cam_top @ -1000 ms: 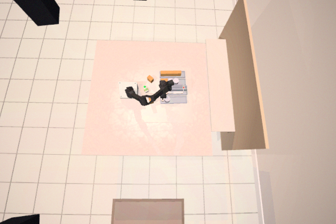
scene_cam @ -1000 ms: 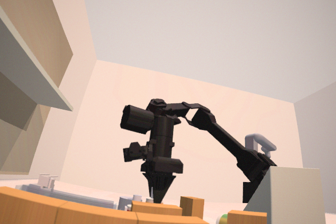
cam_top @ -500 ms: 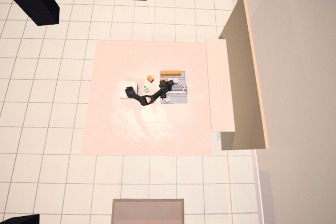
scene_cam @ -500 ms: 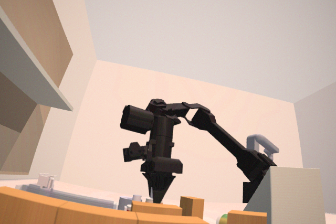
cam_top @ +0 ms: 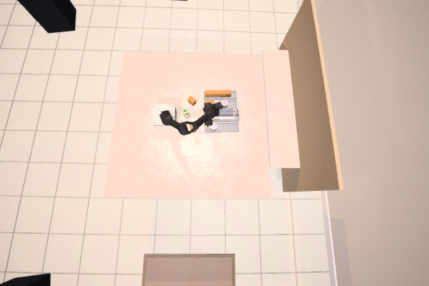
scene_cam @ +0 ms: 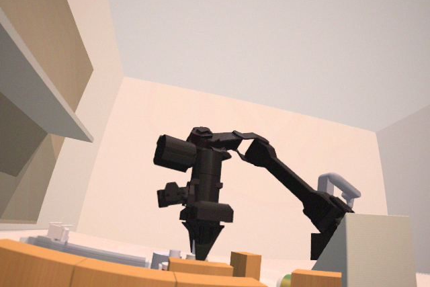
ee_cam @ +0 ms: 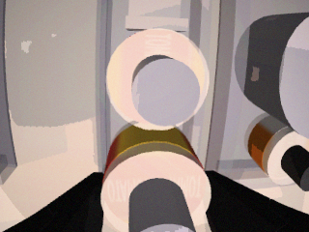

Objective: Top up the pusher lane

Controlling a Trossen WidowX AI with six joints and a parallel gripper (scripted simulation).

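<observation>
My gripper tip is 150 mm short of the grey lane rack, 40 mm above it and 10 mm to the right of it. From my gripper tip the other things lie so: white pusher plate: 150 mm ahead, 10 mm to the left, 10 mm below.
</observation>
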